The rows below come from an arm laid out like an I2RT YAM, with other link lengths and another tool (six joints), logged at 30 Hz.
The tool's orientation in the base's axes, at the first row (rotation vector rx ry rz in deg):
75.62, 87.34, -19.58
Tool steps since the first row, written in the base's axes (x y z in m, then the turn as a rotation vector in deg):
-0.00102, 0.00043, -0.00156, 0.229, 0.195, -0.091
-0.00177, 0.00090, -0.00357, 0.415, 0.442, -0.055
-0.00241, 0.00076, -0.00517, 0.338, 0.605, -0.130
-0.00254, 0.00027, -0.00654, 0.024, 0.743, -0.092
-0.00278, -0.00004, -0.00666, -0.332, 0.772, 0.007
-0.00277, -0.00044, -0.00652, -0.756, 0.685, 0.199
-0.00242, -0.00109, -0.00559, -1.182, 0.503, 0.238
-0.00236, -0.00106, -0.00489, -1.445, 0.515, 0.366
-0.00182, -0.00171, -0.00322, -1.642, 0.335, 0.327
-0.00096, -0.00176, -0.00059, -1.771, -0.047, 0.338
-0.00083, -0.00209, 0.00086, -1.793, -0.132, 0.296
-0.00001, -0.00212, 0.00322, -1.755, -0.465, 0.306
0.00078, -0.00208, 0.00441, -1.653, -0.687, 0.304
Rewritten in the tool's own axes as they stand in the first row. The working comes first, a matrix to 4 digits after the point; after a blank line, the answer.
The tool's axes in the first row as the columns of a matrix, in the base's axes (used below as rounded here):
0.1500, 0.8494, 0.5060
0.5521, 0.3526, -0.7556
-0.8202, 0.3927, -0.4160

0.00136, -0.00133, -0.00019, 0.217, 0.228, 0.006
0.00316, -0.00259, -0.00009, 0.351, 0.487, -0.101
0.00430, -0.00381, 0.00036, 0.491, 0.449, -0.232
0.00513, -0.00463, 0.00123, 0.489, 0.246, -0.511
0.00502, -0.00499, 0.00139, 0.371, -0.007, -0.754
0.00469, -0.00507, 0.00164, 0.102, -0.322, -0.983
0.00362, -0.00464, 0.00192, -0.095, -0.733, -1.077
0.00307, -0.00430, 0.00164, -0.233, -0.902, -1.273
0.00142, -0.00341, 0.00171, -0.330, -1.148, -1.220
-0.00063, -0.00167, 0.00109, -0.569, -1.388, -1.001
-0.00198, -0.00110, 0.00080, -0.585, -1.453, -0.931
-0.00381, 0.00051, 0.00026, -0.771, -1.534, -0.664
-0.00465, 0.00166, 0.00013, -0.877, -1.527, -0.444

